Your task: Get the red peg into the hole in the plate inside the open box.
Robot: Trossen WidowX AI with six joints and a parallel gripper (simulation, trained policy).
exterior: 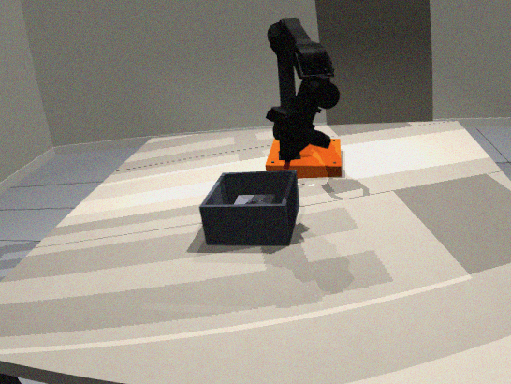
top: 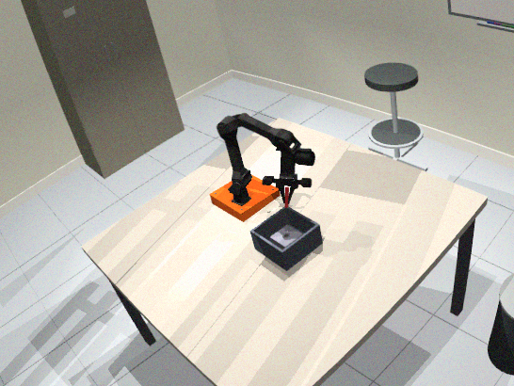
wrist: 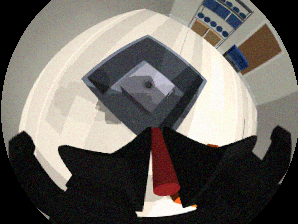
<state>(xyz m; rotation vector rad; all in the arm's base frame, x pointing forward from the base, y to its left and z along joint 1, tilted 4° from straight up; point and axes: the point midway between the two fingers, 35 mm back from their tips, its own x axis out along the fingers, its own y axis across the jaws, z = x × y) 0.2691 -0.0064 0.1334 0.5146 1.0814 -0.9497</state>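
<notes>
The light grey plate is 9 cm below my gripper tip, 8 cm to the right of it and 5 cm ahead of it. The rest, counted from my gripper tip: red peg (2 cm to the left, 2 cm above, 1 cm behind); then dark box (11 cm below, 8 cm to the right, 5 cm ahead).
</notes>
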